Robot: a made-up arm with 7 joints. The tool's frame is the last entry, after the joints. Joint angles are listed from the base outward. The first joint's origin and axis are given. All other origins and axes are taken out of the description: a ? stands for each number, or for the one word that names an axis. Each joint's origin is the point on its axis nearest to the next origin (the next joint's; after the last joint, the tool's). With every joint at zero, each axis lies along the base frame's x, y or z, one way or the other. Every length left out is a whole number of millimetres.
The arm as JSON. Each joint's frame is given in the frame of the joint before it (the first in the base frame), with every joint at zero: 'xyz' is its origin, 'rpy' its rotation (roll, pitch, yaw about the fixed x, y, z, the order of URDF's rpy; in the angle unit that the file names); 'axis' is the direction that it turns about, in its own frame. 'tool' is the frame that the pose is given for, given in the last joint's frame.
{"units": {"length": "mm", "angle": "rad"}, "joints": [
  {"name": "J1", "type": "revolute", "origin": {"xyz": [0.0, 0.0, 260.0], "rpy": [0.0, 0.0, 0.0]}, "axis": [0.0, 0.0, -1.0]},
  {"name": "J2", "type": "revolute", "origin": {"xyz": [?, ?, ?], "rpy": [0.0, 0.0, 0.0]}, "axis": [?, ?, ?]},
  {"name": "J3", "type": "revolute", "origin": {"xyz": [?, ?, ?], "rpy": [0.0, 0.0, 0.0]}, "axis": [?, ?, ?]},
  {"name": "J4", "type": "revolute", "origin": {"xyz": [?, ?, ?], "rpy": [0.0, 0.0, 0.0]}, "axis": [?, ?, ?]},
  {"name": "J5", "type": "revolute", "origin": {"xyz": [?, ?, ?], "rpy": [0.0, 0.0, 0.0]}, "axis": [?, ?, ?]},
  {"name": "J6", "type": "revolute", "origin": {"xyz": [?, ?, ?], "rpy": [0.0, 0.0, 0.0]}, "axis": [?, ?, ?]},
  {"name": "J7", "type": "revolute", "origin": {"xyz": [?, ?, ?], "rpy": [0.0, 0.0, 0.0]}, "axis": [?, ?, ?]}
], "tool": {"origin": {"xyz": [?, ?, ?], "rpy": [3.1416, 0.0, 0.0]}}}
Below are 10 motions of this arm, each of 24 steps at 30 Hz.
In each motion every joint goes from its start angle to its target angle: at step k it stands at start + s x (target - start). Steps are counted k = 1, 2, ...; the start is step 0. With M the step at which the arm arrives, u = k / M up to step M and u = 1 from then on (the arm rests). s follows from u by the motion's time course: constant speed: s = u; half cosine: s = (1 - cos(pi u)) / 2; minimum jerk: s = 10 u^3 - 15 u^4 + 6 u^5.
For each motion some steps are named. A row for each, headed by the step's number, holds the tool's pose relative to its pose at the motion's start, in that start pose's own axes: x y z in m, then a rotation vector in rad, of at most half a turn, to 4 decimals.
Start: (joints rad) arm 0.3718 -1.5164 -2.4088 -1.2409 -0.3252 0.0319 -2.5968
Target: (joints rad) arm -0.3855 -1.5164 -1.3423 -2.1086 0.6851 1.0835 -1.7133
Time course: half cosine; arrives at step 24
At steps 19, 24:
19: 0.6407 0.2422 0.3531 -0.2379 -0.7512 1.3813
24: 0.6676 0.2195 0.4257 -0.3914 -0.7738 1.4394

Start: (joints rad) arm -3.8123 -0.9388 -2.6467 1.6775 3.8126 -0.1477 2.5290
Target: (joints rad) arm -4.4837 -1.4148 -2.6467 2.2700 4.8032 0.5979 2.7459
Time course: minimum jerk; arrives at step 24
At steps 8, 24:
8: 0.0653 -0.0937 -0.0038 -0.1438 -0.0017 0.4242
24: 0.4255 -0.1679 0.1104 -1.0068 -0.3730 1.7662

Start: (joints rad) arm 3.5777 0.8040 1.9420 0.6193 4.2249 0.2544 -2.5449
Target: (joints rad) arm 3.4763 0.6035 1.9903 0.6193 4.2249 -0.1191 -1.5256
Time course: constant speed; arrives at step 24
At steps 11, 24:
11: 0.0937 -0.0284 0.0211 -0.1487 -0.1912 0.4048
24: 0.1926 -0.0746 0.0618 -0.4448 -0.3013 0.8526

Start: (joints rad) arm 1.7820 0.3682 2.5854 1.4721 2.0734 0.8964 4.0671
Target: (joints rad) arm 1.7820 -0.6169 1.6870 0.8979 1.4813 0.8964 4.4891
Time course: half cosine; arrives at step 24
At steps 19, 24:
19: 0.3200 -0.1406 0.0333 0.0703 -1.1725 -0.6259
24: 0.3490 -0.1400 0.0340 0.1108 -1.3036 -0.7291

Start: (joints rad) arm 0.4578 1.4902 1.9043 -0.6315 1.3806 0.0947 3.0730
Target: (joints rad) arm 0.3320 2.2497 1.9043 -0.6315 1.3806 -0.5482 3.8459
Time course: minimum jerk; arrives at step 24
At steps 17, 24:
17: 0.5298 -0.2119 0.1795 -0.5411 -0.9601 0.3030
24: 0.5962 -0.2597 0.2517 -0.7210 -1.0887 0.3418

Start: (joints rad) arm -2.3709 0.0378 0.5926 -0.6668 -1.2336 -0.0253 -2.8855
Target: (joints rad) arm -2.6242 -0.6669 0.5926 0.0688 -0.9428 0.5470 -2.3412
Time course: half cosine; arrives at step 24
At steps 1, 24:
1: 0.0012 -0.0005 -0.0005 -0.0010 0.0011 0.0038
24: 0.2923 -0.1800 0.0442 -0.2734 0.3957 0.6100

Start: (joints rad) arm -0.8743 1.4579 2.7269 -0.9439 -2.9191 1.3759 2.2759
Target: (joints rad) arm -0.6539 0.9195 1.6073 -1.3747 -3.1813 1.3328 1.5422
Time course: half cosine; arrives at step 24
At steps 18, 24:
18: -0.4517 0.0279 0.2664 0.4058 0.3923 0.1733
24: -0.5375 -0.0111 0.2853 0.3894 0.4153 0.2306

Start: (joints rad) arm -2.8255 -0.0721 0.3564 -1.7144 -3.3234 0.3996 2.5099
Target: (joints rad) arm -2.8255 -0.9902 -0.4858 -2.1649 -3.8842 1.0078 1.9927
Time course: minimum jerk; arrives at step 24
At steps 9, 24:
9: -0.2343 -0.0551 -0.0748 -0.2817 0.5205 -0.1262
24: -0.6162 -0.2354 0.1852 -1.5701 1.5638 -0.3960

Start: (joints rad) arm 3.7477 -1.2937 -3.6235 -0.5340 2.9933 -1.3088 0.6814
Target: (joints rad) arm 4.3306 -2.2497 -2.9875 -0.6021 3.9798 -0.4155 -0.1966
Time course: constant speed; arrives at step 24
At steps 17, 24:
17: -0.4879 -0.2924 0.0259 -1.0788 0.4587 0.0118
24: -0.6801 -0.2898 0.0602 -1.1427 0.5410 0.2156

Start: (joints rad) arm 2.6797 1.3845 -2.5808 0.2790 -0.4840 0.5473 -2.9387
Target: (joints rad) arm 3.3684 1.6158 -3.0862 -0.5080 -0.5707 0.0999 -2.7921
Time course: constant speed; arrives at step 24
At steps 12, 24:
12: 0.2696 0.3307 0.2847 0.4380 -0.7644 0.0969
24: 0.3164 0.4720 0.7154 0.9123 -1.4151 -0.1219

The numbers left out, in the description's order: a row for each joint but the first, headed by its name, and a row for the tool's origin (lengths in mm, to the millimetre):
J2: xyz 0.0 -11.0 0.0, axis 0.0 1.0 0.0
J3: xyz 0.0 0.0 346.0, axis 0.0 0.0 -1.0
J4: xyz 0.0 -14.0 0.0, axis 0.0 1.0 0.0
J5: xyz 0.0 0.0 392.0, axis 0.0 0.0 -1.0
J6: xyz 0.0 -1.0 0.0, axis 0.0 1.0 0.0
J7: xyz 0.0 0.0 165.0, axis 0.0 0.0 -1.0
tool: xyz 0.0 0.0 0.0

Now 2 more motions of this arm.
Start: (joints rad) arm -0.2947 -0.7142 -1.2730 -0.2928 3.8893 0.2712 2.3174
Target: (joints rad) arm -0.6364 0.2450 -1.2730 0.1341 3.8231 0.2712 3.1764
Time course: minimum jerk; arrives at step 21
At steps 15, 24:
15: 0.1962 0.5605 0.5141 0.7417 -0.6799 0.5133
24: 0.2347 0.5840 0.6461 0.8164 -0.8469 0.5314

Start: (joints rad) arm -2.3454 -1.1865 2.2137 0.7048 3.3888 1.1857 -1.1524
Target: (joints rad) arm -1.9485 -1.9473 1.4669 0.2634 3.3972 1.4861 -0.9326
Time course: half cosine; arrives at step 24
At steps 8, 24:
8: 0.1443 -0.0421 0.0183 0.0153 -0.3053 0.0569
24: 0.6159 -0.0505 0.3117 0.0544 -1.3650 0.5033

